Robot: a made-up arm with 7 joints. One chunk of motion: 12 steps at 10 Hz.
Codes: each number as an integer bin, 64 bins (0 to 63) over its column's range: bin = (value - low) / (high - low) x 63, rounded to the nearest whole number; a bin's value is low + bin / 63 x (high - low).
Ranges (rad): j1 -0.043..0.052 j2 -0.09..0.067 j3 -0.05..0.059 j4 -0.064..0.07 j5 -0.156..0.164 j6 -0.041..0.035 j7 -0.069..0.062
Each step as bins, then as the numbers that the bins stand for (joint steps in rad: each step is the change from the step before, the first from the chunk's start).
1 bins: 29 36 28 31 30 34 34
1 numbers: 0.00073 -0.00029 -0.00156 0.00194 -0.00362 0.00002 0.00170
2 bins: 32 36 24 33 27 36 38
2 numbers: 0.00525 -0.00029 -0.00848 0.00619 -0.01886 0.00243 0.01002
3 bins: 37 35 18 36 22 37 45
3 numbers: 0.01279 -0.00278 -0.01886 0.01257 -0.04425 0.00363 0.02457
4 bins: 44 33 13 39 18 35 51
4 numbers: 0.02335 -0.00776 -0.02751 0.01895 -0.06457 0.00122 0.03705
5 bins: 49 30 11 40 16 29 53
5 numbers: 0.03089 -0.01524 -0.03097 0.02108 -0.07473 -0.00602 0.04121
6 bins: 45 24 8 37 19 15 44
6 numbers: 0.02486 -0.03019 -0.03616 0.01470 -0.05949 -0.02290 0.02249
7 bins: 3 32 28 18 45 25 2
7 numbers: -0.03848 -0.01025 -0.00156 -0.02571 0.07257 -0.01084 -0.06484
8 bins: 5 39 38 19 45 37 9
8 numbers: -0.03546 0.00719 0.01575 -0.02359 0.07257 0.00363 -0.05029
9 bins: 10 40 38 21 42 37 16
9 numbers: -0.02792 0.00968 0.01575 -0.01933 0.05733 0.00363 -0.03573
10 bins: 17 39 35 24 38 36 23
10 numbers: -0.01737 0.00719 0.01056 -0.01295 0.03702 0.00243 -0.02117
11 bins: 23 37 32 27 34 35 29
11 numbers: -0.00832 0.00221 0.00537 -0.00657 0.01670 0.00122 -0.00870
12 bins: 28 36 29 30 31 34 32
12 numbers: -0.00078 -0.00029 0.00017 -0.00019 0.00146 0.00002 -0.00246
